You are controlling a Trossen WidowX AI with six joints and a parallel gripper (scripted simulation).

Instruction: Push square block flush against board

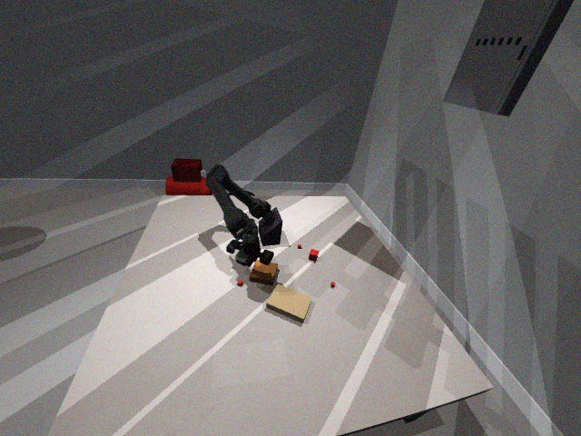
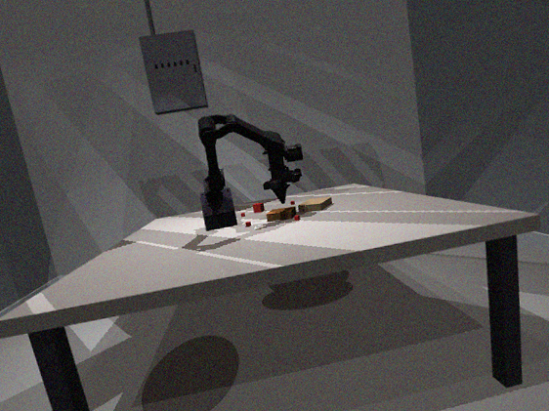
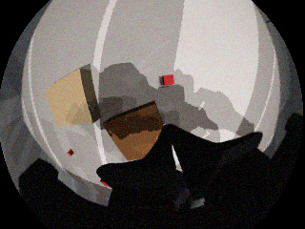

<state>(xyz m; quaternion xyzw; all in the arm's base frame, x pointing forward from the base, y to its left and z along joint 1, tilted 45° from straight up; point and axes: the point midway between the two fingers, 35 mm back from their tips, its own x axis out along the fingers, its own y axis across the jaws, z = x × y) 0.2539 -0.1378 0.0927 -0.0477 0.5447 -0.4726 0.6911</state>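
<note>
Right now the square block is 6 cm to the left of my gripper tip and 5 cm below it. Round my gripper tip: board: 18 cm ahead, 12 cm to the left, 5 cm below; then red cube: 33 cm to the left, 5 cm below, 5 cm behind.
</note>
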